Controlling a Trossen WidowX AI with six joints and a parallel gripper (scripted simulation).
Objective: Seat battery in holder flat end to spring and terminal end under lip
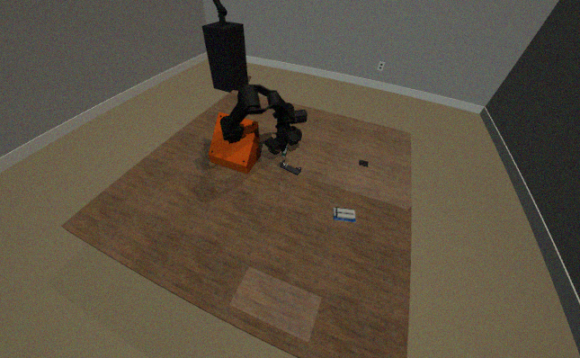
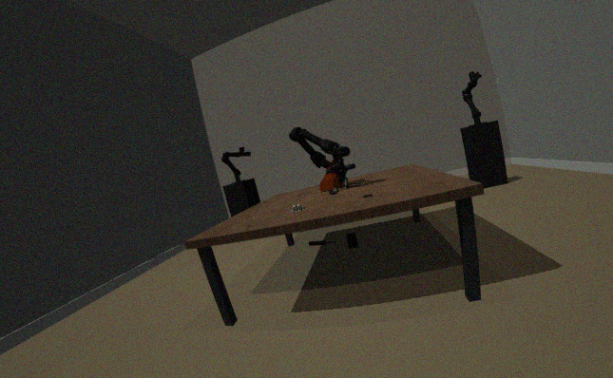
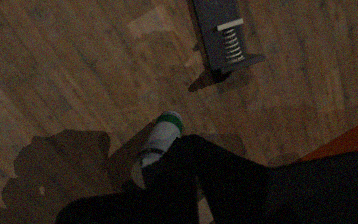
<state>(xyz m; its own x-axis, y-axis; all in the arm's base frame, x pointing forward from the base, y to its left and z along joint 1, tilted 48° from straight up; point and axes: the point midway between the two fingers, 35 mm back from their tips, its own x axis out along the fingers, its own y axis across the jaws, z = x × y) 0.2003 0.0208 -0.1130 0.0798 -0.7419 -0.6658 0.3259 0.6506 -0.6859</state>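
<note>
My gripper tip is 2 cm to the right of the battery and 1 cm above it. Round my gripper tip: black battery cover: 39 cm ahead, 16 cm to the left, 4 cm below; battery blister pack: 39 cm ahead, 20 cm to the right, 4 cm below.
</note>
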